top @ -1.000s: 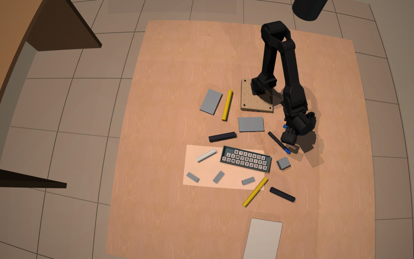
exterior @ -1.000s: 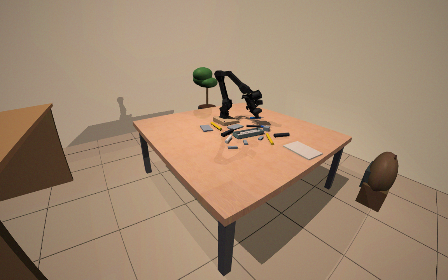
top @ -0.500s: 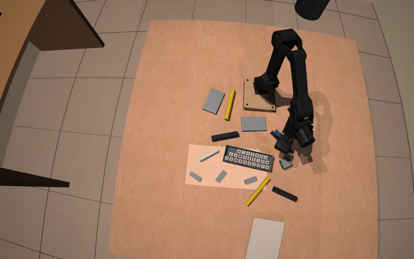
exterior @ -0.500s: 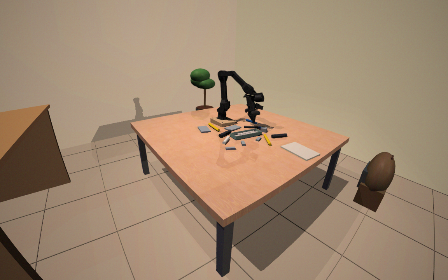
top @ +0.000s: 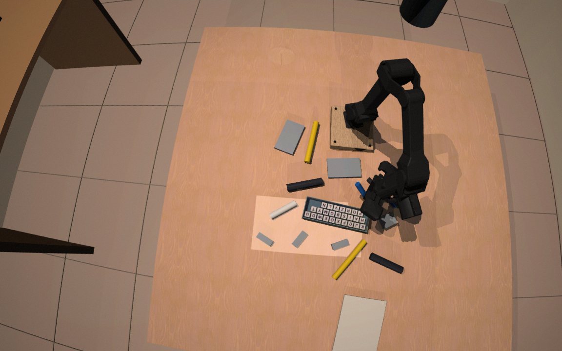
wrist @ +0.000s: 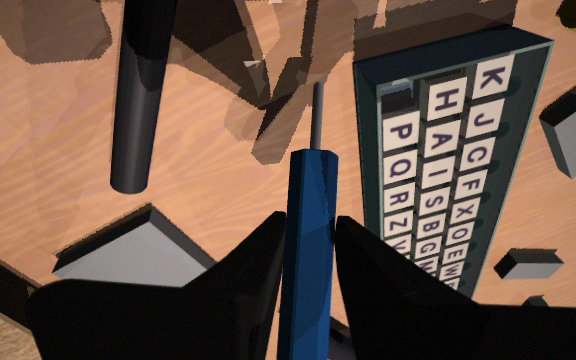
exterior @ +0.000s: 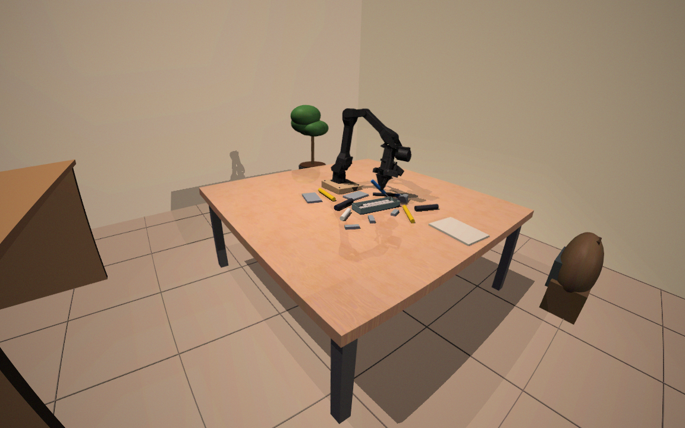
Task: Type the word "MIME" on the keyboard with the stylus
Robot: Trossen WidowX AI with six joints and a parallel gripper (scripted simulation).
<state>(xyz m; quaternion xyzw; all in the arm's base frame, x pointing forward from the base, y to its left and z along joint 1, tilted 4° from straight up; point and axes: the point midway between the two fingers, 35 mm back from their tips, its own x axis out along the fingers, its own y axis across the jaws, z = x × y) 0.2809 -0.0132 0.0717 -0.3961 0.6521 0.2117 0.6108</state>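
My gripper tip is now 10 mm to the right of the blue stylus, 10 mm short of it and 10 mm above it. Also, from my gripper tip: white sheet (430 mm ahead, 70 mm to the right, 50 mm below); then grey cube (90 mm ahead, 70 mm to the left, 40 mm below); then white cylinder (270 mm to the right, 40 mm below).
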